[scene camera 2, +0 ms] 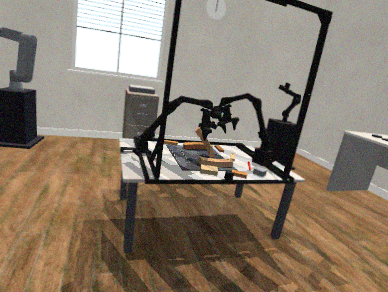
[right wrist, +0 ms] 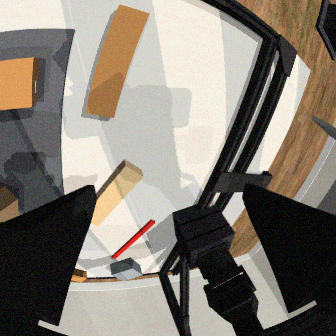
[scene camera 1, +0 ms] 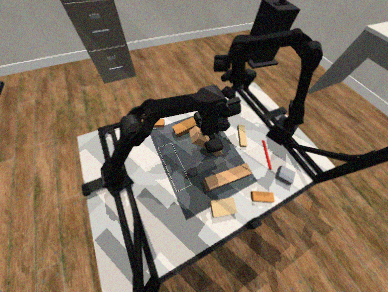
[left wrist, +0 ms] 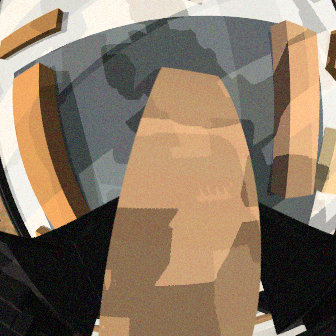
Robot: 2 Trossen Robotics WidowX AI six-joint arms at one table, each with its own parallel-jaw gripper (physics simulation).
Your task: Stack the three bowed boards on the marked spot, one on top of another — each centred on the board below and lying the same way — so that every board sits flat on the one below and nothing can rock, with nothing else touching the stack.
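Places are measured from the left arm's base along level axes (x ahead, y down, z left), in centimetres.
Pixels of known places: left gripper, fingertip midpoint: (scene camera 2: 203, 139) (scene camera 1: 205, 140) (left wrist: 184, 204); right gripper, fingertip midpoint: (scene camera 2: 229, 132) (right wrist: 171, 192) (scene camera 1: 239, 96); left arm's base at its link origin: (scene camera 2: 142, 149) (scene camera 1: 116, 180); right arm's base at its link origin: (scene camera 2: 263, 149) (right wrist: 211, 253) (scene camera 1: 287, 124).
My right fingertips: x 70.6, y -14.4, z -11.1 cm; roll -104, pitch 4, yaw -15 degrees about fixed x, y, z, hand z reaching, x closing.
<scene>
Ahead of a thing's pixels: the offset from my right fingertips to its top centre. "spot": to the spot under its first point. Level surfaces: height alone.
My left gripper (scene camera 1: 214, 145) (scene camera 2: 205, 136) (left wrist: 184, 204) is shut on a bowed light-brown board (scene camera 1: 198, 135) (scene camera 2: 199, 133) (left wrist: 185, 165), raised above the dark mat {dy +16.5 cm} (scene camera 1: 192, 206) and steeply tilted in scene camera 2. A second bowed board {dx -32.7, dy +11.6, dz -23.0 cm} (scene camera 1: 227, 177) (scene camera 2: 216, 162) (left wrist: 303, 105) lies near the mat's front right. A third, orange board {dx -22.7, dy +11.8, dz +10.3 cm} (scene camera 1: 184, 126) (scene camera 2: 195, 146) (left wrist: 31, 130) (right wrist: 15, 82) lies at the mat's far side. The marked outline {spot: dx -53.6, dy +16.5, dz -11.4 cm} (scene camera 1: 178, 191) is on the mat's left part, with no board in it. My right gripper (scene camera 2: 229, 126) (right wrist: 171, 192) is open and empty, above the right side.
Around the mat lie pale blocks {dx -44.1, dy +13.5, dz -30.3 cm} (scene camera 1: 223, 207) {dx -6.2, dy +15.1, dz -13.7 cm} (scene camera 1: 242, 136) (right wrist: 119, 192), a small orange block {dx -27.2, dy +14.7, dz -40.8 cm} (scene camera 1: 262, 196) (scene camera 2: 239, 174), a flat orange piece {dx -1.5, dy +15.5, dz +7.1 cm} (right wrist: 117, 62) (left wrist: 32, 32), a red stick {dx -5.3, dy +16.5, dz -30.4 cm} (scene camera 1: 266, 155) (right wrist: 134, 239) and a grey block {dx -9.6, dy +13.5, dz -43.4 cm} (scene camera 1: 285, 175) (right wrist: 126, 269). Another orange piece {dx -38.7, dy +14.3, dz +26.9 cm} (scene camera 1: 159, 122) lies far left.
</scene>
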